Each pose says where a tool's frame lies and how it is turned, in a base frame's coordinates. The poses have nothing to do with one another.
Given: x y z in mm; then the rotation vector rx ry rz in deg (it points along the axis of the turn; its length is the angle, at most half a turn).
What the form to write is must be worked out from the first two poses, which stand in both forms.
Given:
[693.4 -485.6 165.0 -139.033 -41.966 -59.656]
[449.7 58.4 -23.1 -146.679 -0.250 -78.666]
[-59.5 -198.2 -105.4 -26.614 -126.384 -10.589]
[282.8 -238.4 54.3 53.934 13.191 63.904]
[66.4 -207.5 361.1 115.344 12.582 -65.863]
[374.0 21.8 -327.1 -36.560 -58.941 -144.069]
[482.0 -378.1 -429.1 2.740 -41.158 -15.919]
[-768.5 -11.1 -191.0 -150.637 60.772 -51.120]
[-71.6 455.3 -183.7 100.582 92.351 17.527]
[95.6 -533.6 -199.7 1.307 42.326 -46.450]
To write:
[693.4 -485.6 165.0 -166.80 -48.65 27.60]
[449.7 58.4 -23.1 -158.89 -55.26 -10.94]
[-59.5 -198.2 -105.4 -177.46 -51.17 155.00]
[282.8 -238.4 54.3 50.54 -16.32 61.28]
[66.4 -207.5 361.1 116.68 52.06 -21.06]
[374.0 21.8 -327.1 41.68 -31.75 -170.09]
[482.0 -378.1 -429.1 10.39 -40.00 -20.43]
[-768.5 -11.1 -191.0 -155.84 -27.85 -50.02]
[-71.6 455.3 -183.7 137.99 16.86 78.60]
[95.6 -533.6 -199.7 -18.51 37.41 -54.92]

